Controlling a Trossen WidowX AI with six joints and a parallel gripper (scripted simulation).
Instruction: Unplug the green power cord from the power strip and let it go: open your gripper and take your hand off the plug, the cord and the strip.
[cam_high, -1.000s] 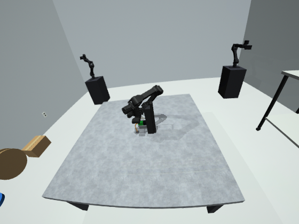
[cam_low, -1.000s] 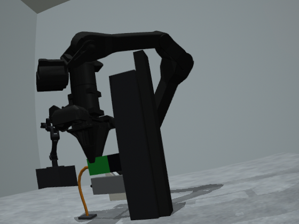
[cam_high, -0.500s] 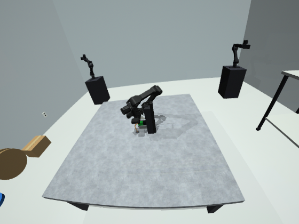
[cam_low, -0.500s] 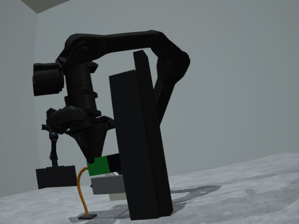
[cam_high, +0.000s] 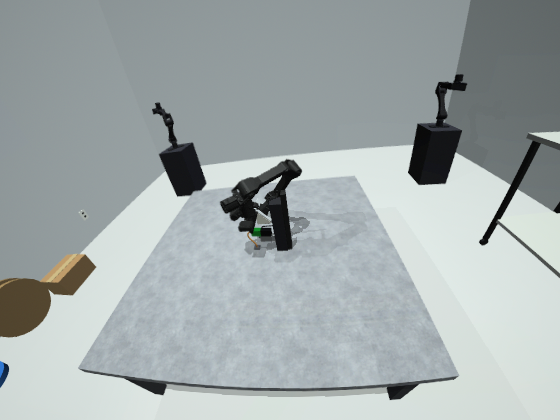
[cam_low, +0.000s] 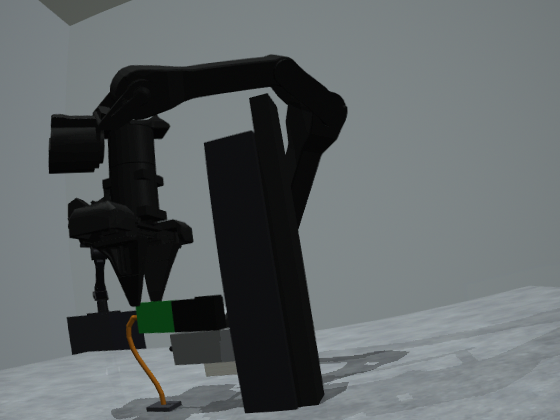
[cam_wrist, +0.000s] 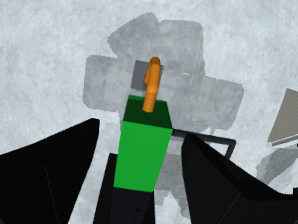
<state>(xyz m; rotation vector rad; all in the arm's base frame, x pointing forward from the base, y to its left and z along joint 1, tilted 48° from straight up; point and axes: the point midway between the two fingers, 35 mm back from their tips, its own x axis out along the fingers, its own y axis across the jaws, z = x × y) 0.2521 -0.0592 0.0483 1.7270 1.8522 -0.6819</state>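
Now: gripper tip 30 mm to the right of the green plug, 10 mm past it and 10 mm above it.
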